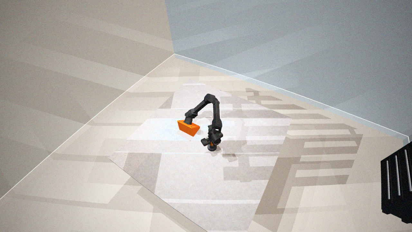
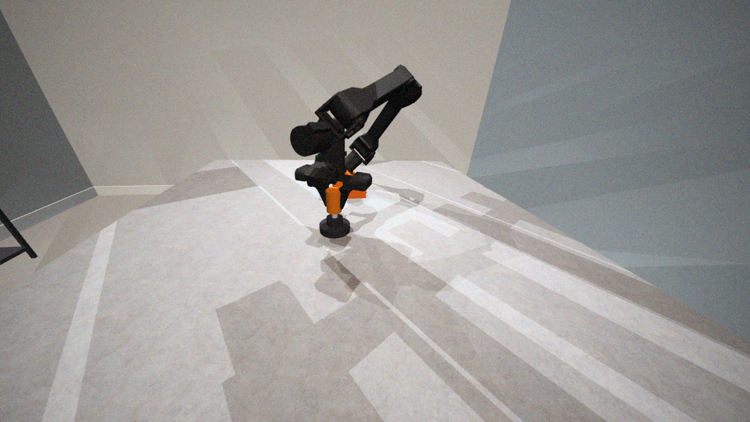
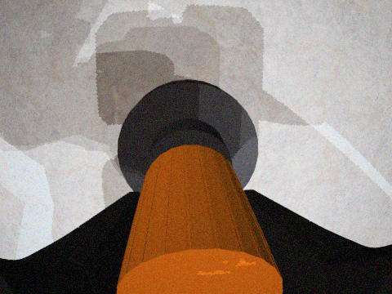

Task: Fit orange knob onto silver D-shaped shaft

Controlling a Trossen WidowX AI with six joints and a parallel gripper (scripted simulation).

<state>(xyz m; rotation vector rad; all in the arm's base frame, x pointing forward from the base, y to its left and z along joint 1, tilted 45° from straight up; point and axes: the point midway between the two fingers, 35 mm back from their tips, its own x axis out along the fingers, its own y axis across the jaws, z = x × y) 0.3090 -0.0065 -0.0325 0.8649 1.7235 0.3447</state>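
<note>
Now: gripper tip 30 mm below the orange knob. Round my gripper tip: round dark pedestal 40 mm below.
</note>
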